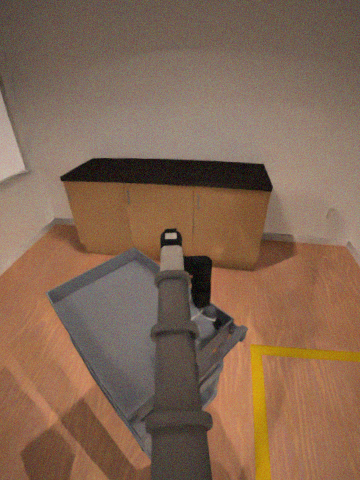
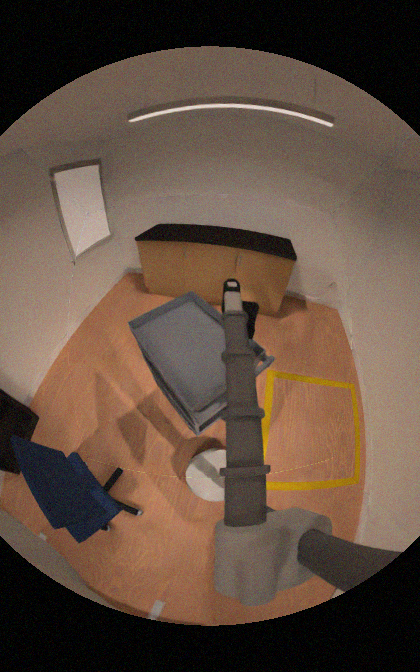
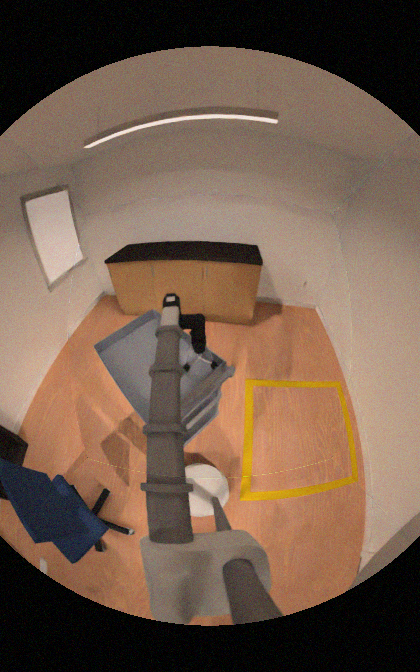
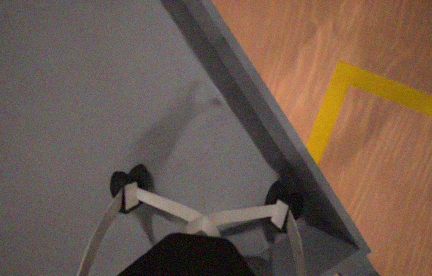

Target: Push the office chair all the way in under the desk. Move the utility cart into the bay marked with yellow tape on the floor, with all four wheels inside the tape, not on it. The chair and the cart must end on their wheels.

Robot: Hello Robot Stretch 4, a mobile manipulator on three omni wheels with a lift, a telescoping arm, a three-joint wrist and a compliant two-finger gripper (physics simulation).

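Frame: origin at the robot's base, x ahead, y left, z up, level; millimetres.
Where they show: gripper, fingertip midpoint: [image 4: 207, 188].
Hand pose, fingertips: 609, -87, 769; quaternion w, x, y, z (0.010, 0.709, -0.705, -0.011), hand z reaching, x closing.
After its pixels a point has its place, as x, y, z.
The grey-blue utility cart [image 1: 110, 320] @(667, 254, 767) [image 2: 185, 350] [image 3: 125, 370] [image 4: 75, 100] @(676, 49, 767) is left of the yellow tape bay [image 1: 260, 410] @(535, -477, -27) [image 2: 357, 435] [image 3: 247, 440] [image 4: 325, 120] @(735, -519, -27), outside it. Its top tray looks tipped toward the left, and a lower part shows at the right. Its wheels are hidden. My gripper [image 3: 200, 366] [image 4: 207, 188] @(609, -87, 769) is open, fingertips apart, in the tray by the handle-side corner; the right fingertip is close to the tray wall. The blue office chair [image 2: 55, 485] [image 3: 45, 510] is at lower left, with part of its black base showing. I cannot identify the desk for certain.
A wooden cabinet [image 1: 165, 215] @(1900, 46, 550) [image 2: 210, 270] [image 3: 180, 285] with a black top stands at the back wall, behind the cart. Dark furniture [image 2: 12, 430] [image 3: 11, 447] is cut off at the left, near the chair. A white round disc [image 2: 207, 475] [image 3: 207, 482] shows below the cart.
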